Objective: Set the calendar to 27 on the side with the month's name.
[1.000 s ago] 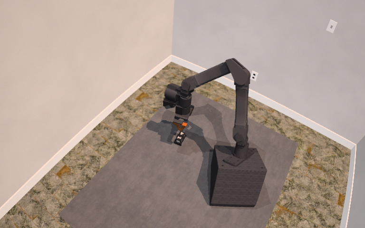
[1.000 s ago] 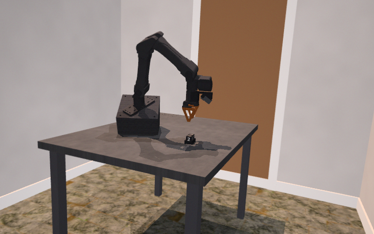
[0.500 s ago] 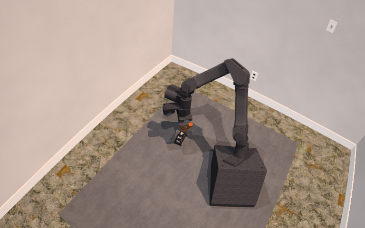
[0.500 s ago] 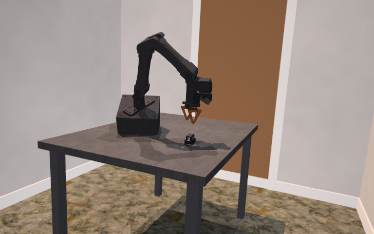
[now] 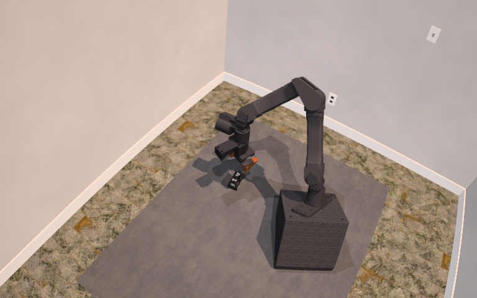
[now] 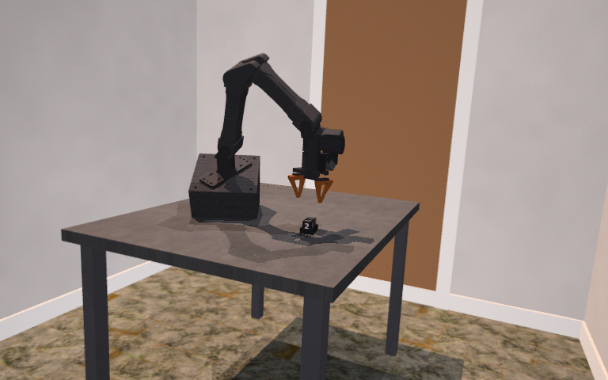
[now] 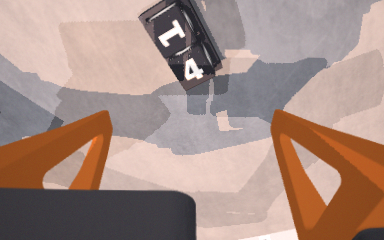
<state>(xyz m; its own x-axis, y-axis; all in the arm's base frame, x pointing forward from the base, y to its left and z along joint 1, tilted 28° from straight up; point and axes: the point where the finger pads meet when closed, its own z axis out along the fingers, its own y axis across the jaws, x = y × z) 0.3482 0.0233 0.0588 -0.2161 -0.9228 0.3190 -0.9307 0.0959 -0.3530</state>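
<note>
My hand is 90 mm above the black cube. The rest, counted from my hand: black digit cube (90 mm below, 30 mm to the left, 10 mm behind); then black tray (110 mm below, 20 mm to the left).
</note>
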